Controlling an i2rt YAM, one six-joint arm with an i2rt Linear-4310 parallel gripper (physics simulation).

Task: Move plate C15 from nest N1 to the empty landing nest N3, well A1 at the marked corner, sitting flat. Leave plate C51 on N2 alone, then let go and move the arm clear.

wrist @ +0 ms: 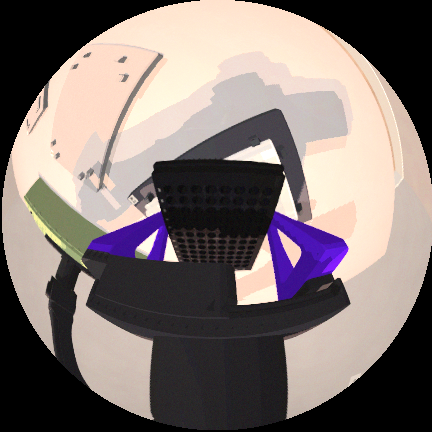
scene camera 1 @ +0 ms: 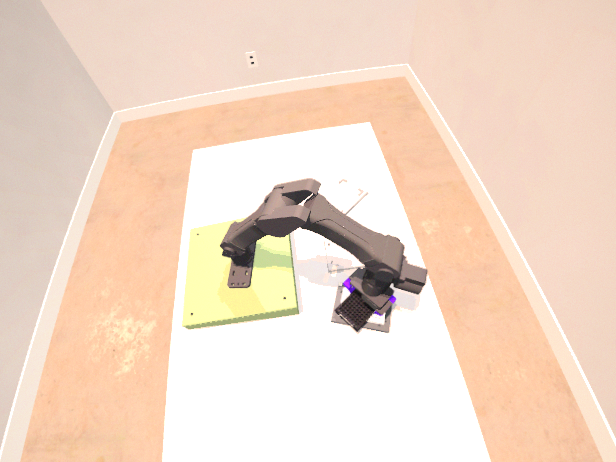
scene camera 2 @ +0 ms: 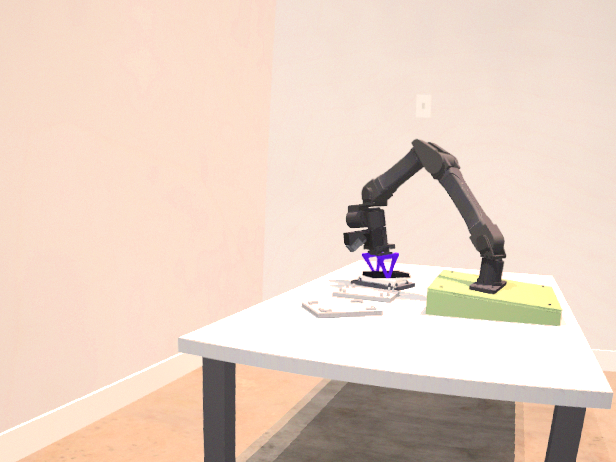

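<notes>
A black well plate (scene camera 1: 354,311) (scene camera 2: 402,275) (wrist: 215,245) is held between the purple fingers of my gripper (scene camera 1: 370,300) (scene camera 2: 382,274) (wrist: 217,214), which is shut on it. The plate looks nearly level, low over a dark grey nest (scene camera 1: 384,328) (scene camera 2: 407,286) (wrist: 291,160). In the scene camera 1 view it is turned relative to that nest. A white raised part (scene camera 2: 380,281) (wrist: 267,150) lies inside the dark nest; I cannot tell if it is a plate. Whether the held plate touches it is unclear. A small corner tag (wrist: 132,199) shows. I cannot read names of plates or nests.
A light nest with small posts (scene camera 2: 360,296) (wrist: 100,100) is beside the dark nest. Another light nest (scene camera 1: 356,202) (scene camera 2: 345,314) stands beyond it, partly hidden by the arm in the scene camera 1 view. The arm's base stands on a green block (scene camera 1: 210,280) (scene camera 2: 490,311) (wrist: 65,215).
</notes>
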